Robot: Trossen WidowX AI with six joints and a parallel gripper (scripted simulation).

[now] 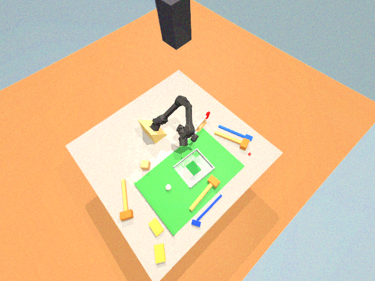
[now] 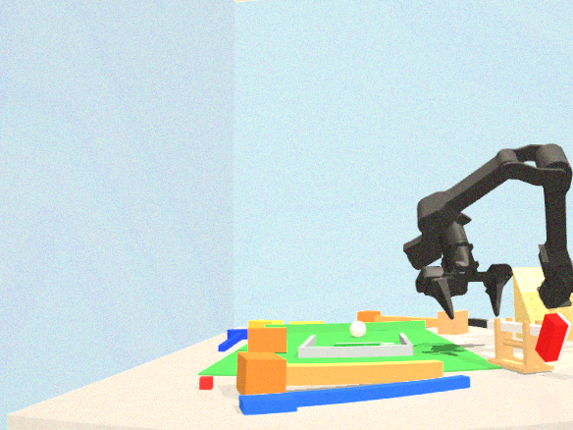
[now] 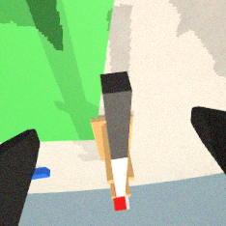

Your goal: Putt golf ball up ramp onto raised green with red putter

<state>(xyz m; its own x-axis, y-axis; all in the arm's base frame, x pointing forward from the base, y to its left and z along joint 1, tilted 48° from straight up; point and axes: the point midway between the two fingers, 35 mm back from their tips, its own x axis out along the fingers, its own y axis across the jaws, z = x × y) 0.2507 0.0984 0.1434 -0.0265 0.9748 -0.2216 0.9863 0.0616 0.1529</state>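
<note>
My gripper tip is 44 cm to the left of the orange cube, 7 cm past it and 4 cm above it. Round my gripper tip: tiny red cube (45 cm ahead, 23 cm to the left, 6 cm below); white golf ball (42 cm to the right, 19 cm ahead, 5 cm below).
</note>
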